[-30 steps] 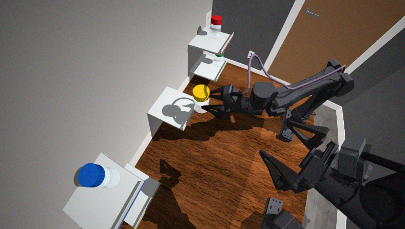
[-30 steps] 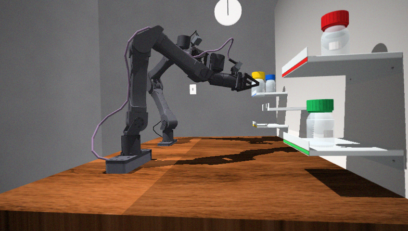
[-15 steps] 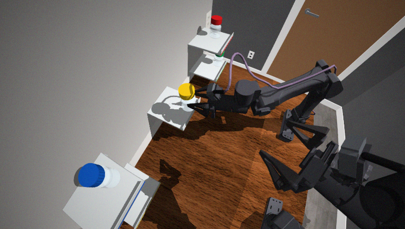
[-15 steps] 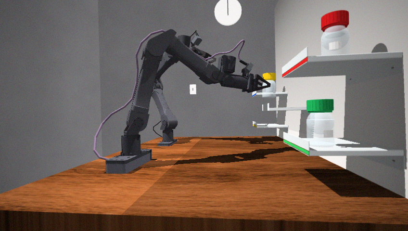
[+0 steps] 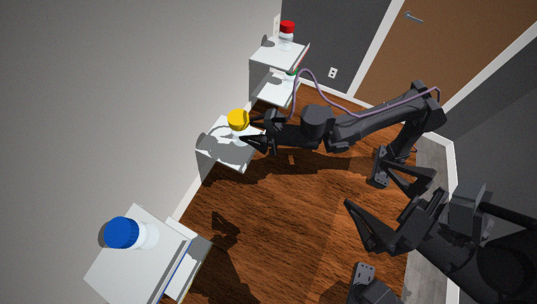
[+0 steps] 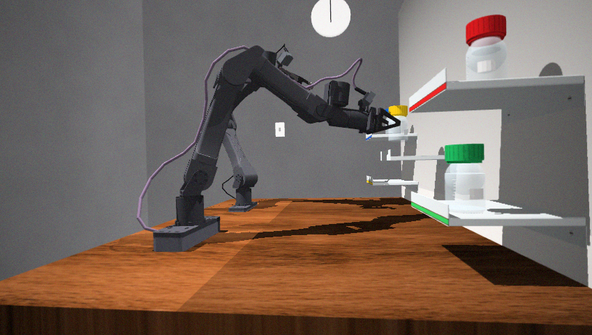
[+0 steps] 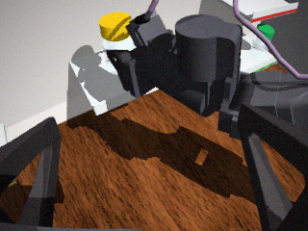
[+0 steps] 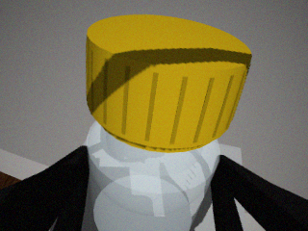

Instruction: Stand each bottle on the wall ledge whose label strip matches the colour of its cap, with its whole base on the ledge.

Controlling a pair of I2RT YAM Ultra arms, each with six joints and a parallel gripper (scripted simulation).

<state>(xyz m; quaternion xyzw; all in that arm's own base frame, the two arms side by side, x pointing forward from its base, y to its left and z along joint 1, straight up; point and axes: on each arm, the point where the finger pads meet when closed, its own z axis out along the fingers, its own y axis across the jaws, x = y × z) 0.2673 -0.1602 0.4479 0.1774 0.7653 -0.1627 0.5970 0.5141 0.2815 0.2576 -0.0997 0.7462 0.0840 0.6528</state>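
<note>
Now: the yellow-capped bottle 29 cm ahead of my left hand, 11 cm to the right of it and 17 cm below it. Round my left hand: red-capped bottle 31 cm ahead, 55 cm to the right, 12 cm below; then blue-capped bottle 35 cm ahead, 23 cm to the left, 12 cm below; then wall 43 cm ahead, 12 cm to the right.
</note>
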